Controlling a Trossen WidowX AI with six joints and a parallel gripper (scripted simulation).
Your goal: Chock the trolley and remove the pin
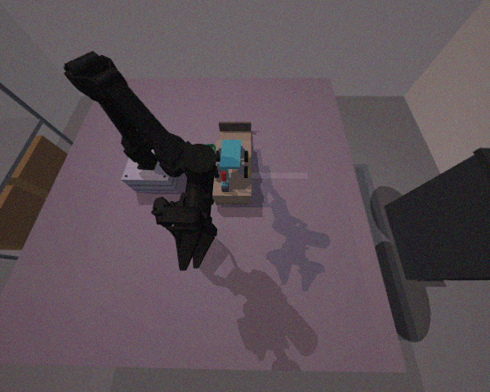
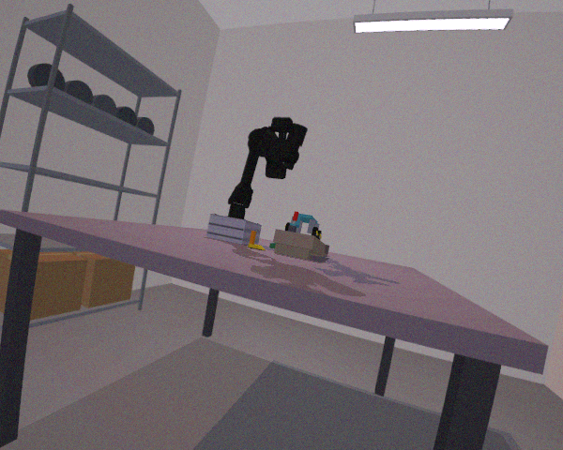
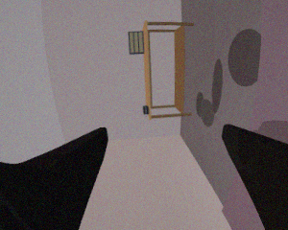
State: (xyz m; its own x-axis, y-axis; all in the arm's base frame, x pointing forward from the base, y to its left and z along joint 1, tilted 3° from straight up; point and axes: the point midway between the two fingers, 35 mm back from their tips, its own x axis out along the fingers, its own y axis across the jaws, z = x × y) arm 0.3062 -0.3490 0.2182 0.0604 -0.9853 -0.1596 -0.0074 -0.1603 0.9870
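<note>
Right now my gripper tip is 110 mm past the yellow chock, 250 mm to the right of it and 310 mm above it. Round my gripper tip: tan ramp: 10 mm ahead, 410 mm to the left, 280 mm below; red-headed stop pin: 310 mm to the left, 200 mm below; blue trolley: 10 mm ahead, 400 mm to the left, 220 mm below.
</note>
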